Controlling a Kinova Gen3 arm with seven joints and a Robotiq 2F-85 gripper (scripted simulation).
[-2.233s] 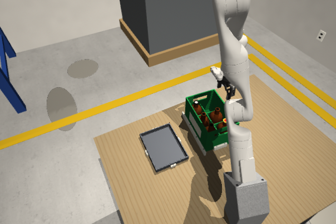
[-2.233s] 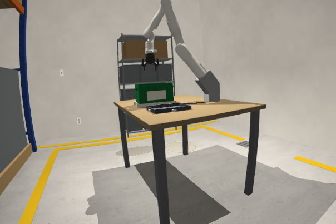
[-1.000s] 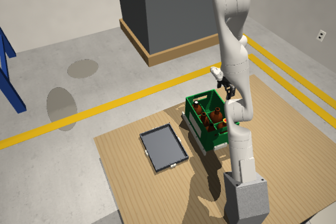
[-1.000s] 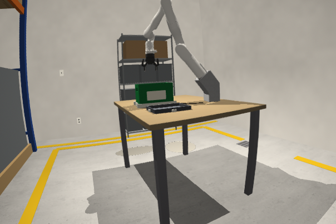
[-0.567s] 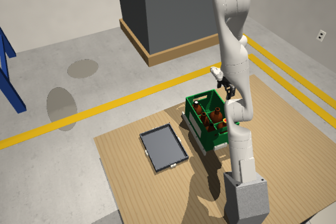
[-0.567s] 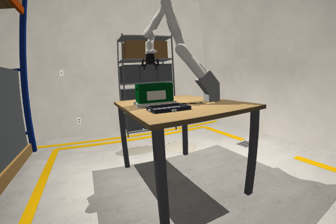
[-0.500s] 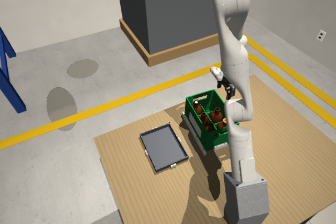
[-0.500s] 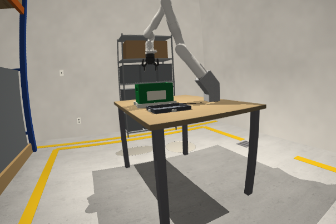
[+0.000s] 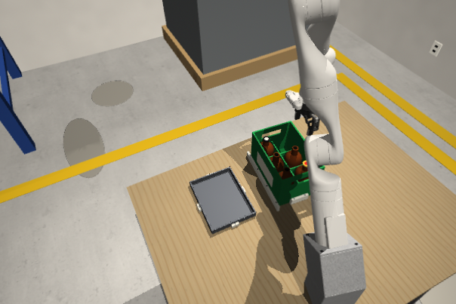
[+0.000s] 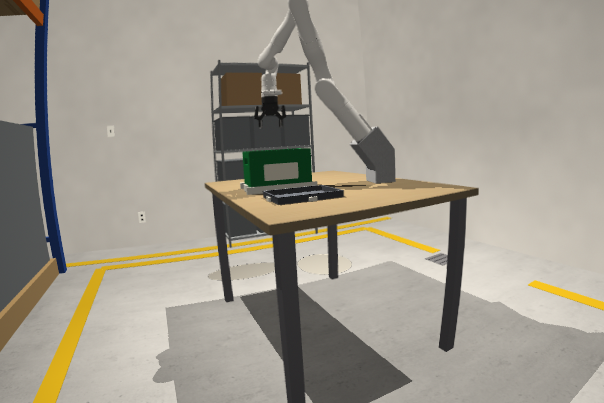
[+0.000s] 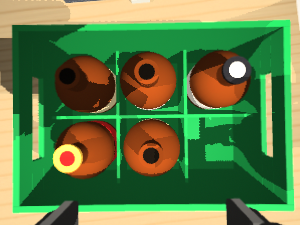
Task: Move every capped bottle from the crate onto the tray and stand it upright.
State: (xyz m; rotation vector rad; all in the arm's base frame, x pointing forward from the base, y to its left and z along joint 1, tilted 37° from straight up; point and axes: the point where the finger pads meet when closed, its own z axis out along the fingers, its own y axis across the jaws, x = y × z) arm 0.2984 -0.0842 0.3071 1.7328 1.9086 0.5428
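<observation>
The brown bottle lies 20 cm below my hand, 9 cm behind it and 1 cm to the left of it. Also, from my hand: green crate: 20 cm below, 6 cm to the left, 1 cm behind; then grey tray: 35 cm to the left, 27 cm below, 5 cm behind.
</observation>
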